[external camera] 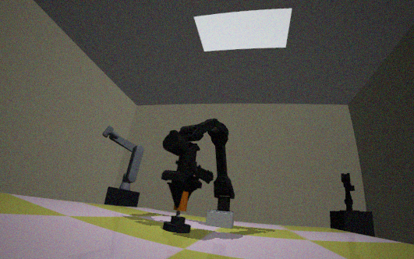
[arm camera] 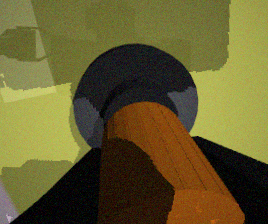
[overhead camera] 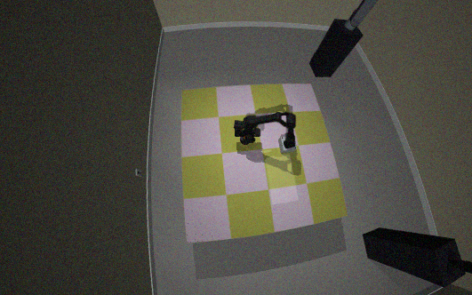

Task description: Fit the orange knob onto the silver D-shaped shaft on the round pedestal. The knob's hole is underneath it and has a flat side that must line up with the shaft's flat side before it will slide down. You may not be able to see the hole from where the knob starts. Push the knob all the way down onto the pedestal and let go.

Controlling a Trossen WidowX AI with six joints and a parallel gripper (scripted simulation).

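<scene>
The orange knob lies 30 mm above my gripper tip. Also, from my gripper tip: round dark pedestal 40 mm below.
</scene>
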